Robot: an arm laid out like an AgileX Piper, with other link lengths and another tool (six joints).
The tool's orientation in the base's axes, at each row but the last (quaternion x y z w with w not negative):
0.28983, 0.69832, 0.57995, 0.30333
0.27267, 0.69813, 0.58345, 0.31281
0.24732, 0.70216, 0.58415, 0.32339
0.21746, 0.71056, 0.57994, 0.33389
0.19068, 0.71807, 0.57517, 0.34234
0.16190, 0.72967, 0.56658, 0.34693
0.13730, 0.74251, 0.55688, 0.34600
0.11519, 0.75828, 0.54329, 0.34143
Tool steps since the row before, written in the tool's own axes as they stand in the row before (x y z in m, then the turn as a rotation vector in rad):
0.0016, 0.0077, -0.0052, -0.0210, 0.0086, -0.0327
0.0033, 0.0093, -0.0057, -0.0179, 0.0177, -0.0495
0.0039, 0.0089, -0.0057, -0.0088, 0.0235, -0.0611
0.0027, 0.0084, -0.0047, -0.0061, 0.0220, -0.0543
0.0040, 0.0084, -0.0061, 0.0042, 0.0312, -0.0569
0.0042, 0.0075, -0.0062, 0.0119, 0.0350, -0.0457
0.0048, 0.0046, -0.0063, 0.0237, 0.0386, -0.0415
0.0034, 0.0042, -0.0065, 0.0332, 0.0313, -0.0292
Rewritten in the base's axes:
-0.0046, -0.0009, 0.0082, -0.0108, -0.0353, 0.0150
-0.0063, 0.0004, 0.0095, -0.0254, -0.0422, 0.0257
-0.0071, 0.0008, 0.0087, -0.0402, -0.0421, 0.0311
-0.0059, 0.0006, 0.0080, -0.0370, -0.0360, 0.0283
-0.0081, 0.0007, 0.0076, -0.0471, -0.0285, 0.0346
-0.0084, 0.0005, 0.0064, -0.0454, -0.0145, 0.0344
-0.0085, -0.0002, 0.0034, -0.0518, -0.0032, 0.0329
-0.0075, -0.0014, 0.0036, -0.0495, 0.0083, 0.0204

